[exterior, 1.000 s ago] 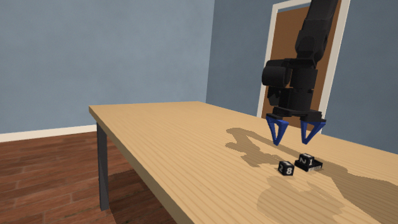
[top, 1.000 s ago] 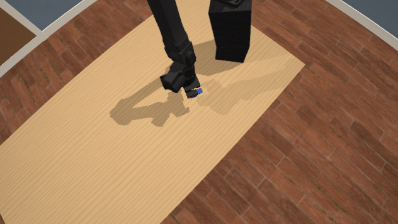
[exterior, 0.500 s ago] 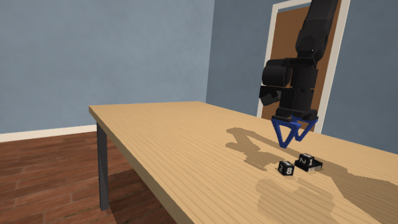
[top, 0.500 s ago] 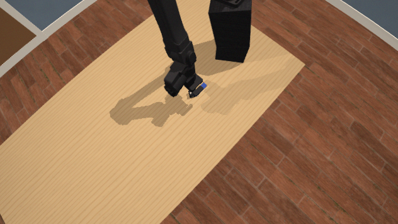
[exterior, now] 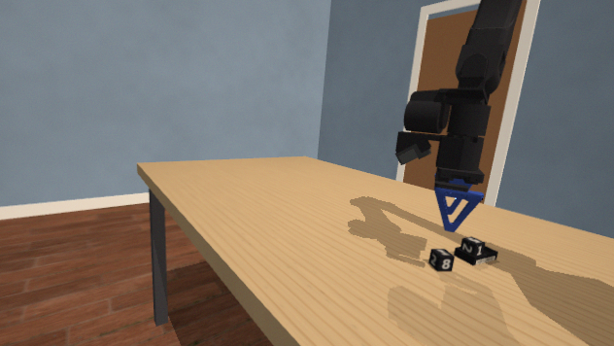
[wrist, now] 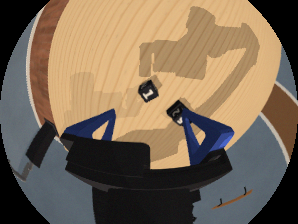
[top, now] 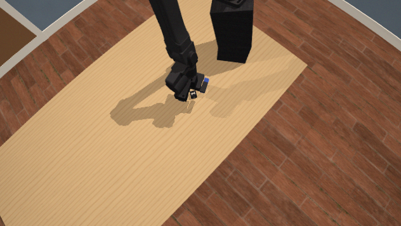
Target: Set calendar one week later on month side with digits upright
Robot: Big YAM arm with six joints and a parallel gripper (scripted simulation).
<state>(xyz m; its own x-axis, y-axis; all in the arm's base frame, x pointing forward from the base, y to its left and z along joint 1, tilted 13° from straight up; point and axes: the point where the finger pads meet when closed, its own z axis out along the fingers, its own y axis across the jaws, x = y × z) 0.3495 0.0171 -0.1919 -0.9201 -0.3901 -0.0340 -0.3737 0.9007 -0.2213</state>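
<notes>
The black date cube is 8 cm below my hand. From my hand the other things lie so: black tray 10 cm to the right, 9 cm below, 3 cm behind; black cube 9 cm to the right, 7 cm below, 3 cm behind.
</notes>
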